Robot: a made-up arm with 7 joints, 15 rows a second.
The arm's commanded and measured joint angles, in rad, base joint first. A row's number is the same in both.
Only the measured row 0 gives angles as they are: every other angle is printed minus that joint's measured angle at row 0.
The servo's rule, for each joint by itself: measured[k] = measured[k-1] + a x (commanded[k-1-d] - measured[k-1]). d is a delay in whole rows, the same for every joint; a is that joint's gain. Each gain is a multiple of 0.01, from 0.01 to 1. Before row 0 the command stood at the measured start. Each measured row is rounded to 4 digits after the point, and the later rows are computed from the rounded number. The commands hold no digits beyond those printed.
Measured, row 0:
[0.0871, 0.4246, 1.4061, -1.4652, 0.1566, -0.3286, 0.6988]
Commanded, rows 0 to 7:
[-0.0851, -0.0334, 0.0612, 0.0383, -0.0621, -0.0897, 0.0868]
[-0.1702, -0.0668, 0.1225, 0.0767, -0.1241, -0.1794, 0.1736]
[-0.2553, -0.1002, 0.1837, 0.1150, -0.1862, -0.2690, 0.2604]
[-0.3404, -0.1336, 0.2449, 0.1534, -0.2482, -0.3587, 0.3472]
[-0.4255, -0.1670, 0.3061, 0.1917, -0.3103, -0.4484, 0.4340]
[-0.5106, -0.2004, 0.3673, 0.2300, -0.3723, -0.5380, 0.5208]
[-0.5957, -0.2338, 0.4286, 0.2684, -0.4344, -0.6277, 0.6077]
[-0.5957, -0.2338, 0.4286, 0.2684, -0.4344, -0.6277, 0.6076]
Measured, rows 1 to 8:
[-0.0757, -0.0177, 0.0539, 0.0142, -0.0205, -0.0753, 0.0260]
[-0.1598, -0.0437, 0.1143, 0.0373, -0.0547, -0.1627, 0.0703]
[-0.2448, -0.0736, 0.1754, 0.0660, -0.0981, -0.2520, 0.1273]
[-0.3299, -0.1054, 0.2366, 0.0983, -0.1476, -0.3416, 0.1933]
[-0.4150, -0.1380, 0.2978, 0.1329, -0.2013, -0.4313, 0.2655]
[-0.5001, -0.1711, 0.3590, 0.1688, -0.2577, -0.5209, 0.3421]
[-0.5852, -0.2043, 0.4202, 0.2057, -0.3160, -0.6106, 0.4218]
[-0.5945, -0.2199, 0.4276, 0.2289, -0.3551, -0.6250, 0.4775]
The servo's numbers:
d 0
a 0.89 0.53 0.88 0.37 0.33 0.84 0.30

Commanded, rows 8 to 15:
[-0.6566, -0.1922, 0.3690, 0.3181, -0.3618, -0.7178, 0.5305]
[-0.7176, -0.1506, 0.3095, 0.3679, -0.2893, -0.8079, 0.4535]
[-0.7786, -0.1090, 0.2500, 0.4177, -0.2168, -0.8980, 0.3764]
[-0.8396, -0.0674, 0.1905, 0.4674, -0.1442, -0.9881, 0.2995]
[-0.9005, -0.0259, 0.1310, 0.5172, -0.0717, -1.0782, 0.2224]
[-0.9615, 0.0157, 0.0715, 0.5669, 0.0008, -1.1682, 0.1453]
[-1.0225, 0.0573, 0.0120, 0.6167, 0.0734, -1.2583, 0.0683]
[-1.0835, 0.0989, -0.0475, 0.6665, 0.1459, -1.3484, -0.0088]
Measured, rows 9 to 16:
[-0.6498, -0.2052, 0.3760, 0.2619, -0.3573, -0.7030, 0.4934]
[-0.7101, -0.1763, 0.3175, 0.3011, -0.3349, -0.7911, 0.4814]
[-0.7711, -0.1406, 0.2581, 0.3442, -0.2959, -0.8809, 0.4499]
[-0.8321, -0.1018, 0.1986, 0.3898, -0.2458, -0.9709, 0.4048]
[-0.8930, -0.0616, 0.1391, 0.4369, -0.1883, -1.0610, 0.3501]
[-0.9540, -0.0206, 0.0796, 0.4850, -0.1259, -1.1510, 0.2887]
[-1.0150, 0.0207, 0.0201, 0.5337, -0.0601, -1.2411, 0.2226]
[-1.0760, 0.0621, -0.0394, 0.5828, 0.0079, -1.3312, 0.1532]

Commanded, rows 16 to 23:
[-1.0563, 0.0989, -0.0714, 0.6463, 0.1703, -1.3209, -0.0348]
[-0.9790, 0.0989, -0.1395, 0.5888, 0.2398, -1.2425, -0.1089]
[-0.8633, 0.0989, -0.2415, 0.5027, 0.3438, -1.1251, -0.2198]
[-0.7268, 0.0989, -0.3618, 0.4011, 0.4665, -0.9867, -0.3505]
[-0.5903, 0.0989, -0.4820, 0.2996, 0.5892, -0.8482, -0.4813]
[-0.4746, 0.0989, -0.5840, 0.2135, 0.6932, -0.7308, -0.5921]
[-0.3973, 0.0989, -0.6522, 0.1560, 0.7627, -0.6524, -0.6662]
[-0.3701, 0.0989, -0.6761, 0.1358, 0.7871, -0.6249, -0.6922]
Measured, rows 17 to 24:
[-1.0585, 0.0816, -0.0676, 0.6063, 0.0615, -1.3225, 0.0968]
[-0.9877, 0.0908, -0.1309, 0.5998, 0.1203, -1.2553, 0.0351]
[-0.8770, 0.0951, -0.2282, 0.5639, 0.1941, -1.1459, -0.0414]
[-0.7433, 0.0971, -0.3458, 0.5037, 0.2840, -1.0122, -0.1341]
[-0.6071, 0.0981, -0.4657, 0.4282, 0.3847, -0.8744, -0.2383]
[-0.4892, 0.0985, -0.5698, 0.3488, 0.4865, -0.7538, -0.3444]
[-0.4074, 0.0987, -0.6423, 0.2775, 0.5776, -0.6686, -0.4409]
[-0.3742, 0.0988, -0.6720, 0.2251, 0.6467, -0.6319, -0.5163]

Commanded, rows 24 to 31:
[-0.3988, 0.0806, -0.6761, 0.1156, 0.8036, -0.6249, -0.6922]
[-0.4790, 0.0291, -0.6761, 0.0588, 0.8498, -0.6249, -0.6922]
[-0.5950, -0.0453, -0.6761, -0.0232, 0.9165, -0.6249, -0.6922]
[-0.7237, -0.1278, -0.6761, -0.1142, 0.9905, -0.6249, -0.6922]
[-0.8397, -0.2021, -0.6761, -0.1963, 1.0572, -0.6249, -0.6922]
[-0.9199, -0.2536, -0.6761, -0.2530, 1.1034, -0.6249, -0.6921]
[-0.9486, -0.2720, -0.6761, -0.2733, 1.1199, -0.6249, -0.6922]
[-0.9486, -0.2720, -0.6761, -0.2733, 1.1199, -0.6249, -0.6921]
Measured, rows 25 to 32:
[-0.3961, 0.0892, -0.6756, 0.1846, 0.6985, -0.6260, -0.5691]
[-0.4699, 0.0573, -0.6760, 0.1381, 0.7484, -0.6251, -0.6060]
[-0.5812, 0.0029, -0.6761, 0.0784, 0.8039, -0.6249, -0.6319]
[-0.7080, -0.0664, -0.6761, 0.0071, 0.8655, -0.6249, -0.6500]
[-0.8252, -0.1383, -0.6761, -0.0682, 0.9288, -0.6249, -0.6627]
[-0.9095, -0.1994, -0.6761, -0.1366, 0.9864, -0.6249, -0.6715]
[-0.9443, -0.2379, -0.6761, -0.1872, 1.0305, -0.6249, -0.6777]
[-0.9481, -0.2560, -0.6761, -0.2191, 1.0600, -0.6249, -0.6820]

